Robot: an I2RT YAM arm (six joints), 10 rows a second.
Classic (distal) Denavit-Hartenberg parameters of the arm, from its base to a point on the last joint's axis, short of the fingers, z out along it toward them. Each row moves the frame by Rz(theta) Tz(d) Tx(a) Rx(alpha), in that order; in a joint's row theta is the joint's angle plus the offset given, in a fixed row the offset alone. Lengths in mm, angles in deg.
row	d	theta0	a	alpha
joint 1	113.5	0	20	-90
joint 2	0	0	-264	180
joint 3	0	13.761	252.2	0
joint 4	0	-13.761	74	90
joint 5	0	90	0	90
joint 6	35.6	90	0	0
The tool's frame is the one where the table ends.
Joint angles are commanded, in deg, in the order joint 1, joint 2, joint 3, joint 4, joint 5, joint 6. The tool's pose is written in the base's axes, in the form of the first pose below.
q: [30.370, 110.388, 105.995, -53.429, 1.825, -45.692]
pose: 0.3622 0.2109 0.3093 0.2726 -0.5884 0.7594 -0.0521
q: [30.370, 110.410, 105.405, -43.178, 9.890, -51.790]
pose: 0.3776 0.2142 0.3180 0.3344 -0.5884 0.7218 -0.1452
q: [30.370, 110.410, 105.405, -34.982, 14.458, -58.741]
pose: 0.3879 0.2170 0.3296 0.3786 -0.5929 0.6780 -0.2133
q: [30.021, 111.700, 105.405, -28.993, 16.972, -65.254]
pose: 0.3999 0.2191 0.3291 0.3935 -0.6034 0.6420 -0.2625
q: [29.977, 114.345, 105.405, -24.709, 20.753, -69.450]
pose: 0.4130 0.2236 0.3158 0.3836 -0.6064 0.6255 -0.3063
